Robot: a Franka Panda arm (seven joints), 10 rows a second.
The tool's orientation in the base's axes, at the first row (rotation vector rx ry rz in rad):
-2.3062, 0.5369, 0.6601
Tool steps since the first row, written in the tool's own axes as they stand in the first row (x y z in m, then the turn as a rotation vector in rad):
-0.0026, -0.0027, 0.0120, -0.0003, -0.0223, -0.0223
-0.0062, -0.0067, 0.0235, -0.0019, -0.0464, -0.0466
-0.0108, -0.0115, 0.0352, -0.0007, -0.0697, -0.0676
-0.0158, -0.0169, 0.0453, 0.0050, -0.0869, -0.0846
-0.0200, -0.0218, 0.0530, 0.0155, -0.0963, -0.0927
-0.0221, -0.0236, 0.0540, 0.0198, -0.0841, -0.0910
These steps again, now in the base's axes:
-0.0043, 0.0107, -0.0049, 0.0186, -0.0001, 0.0255
-0.0086, 0.0222, -0.0083, 0.0377, 0.0000, 0.0539
-0.0133, 0.0346, -0.0109, 0.0575, 0.0012, 0.0782
-0.0174, 0.0463, -0.0118, 0.0765, 0.0001, 0.0943
-0.0205, 0.0559, -0.0120, 0.0922, -0.0011, 0.0980
-0.0215, 0.0582, -0.0105, 0.0886, -0.0091, 0.0884

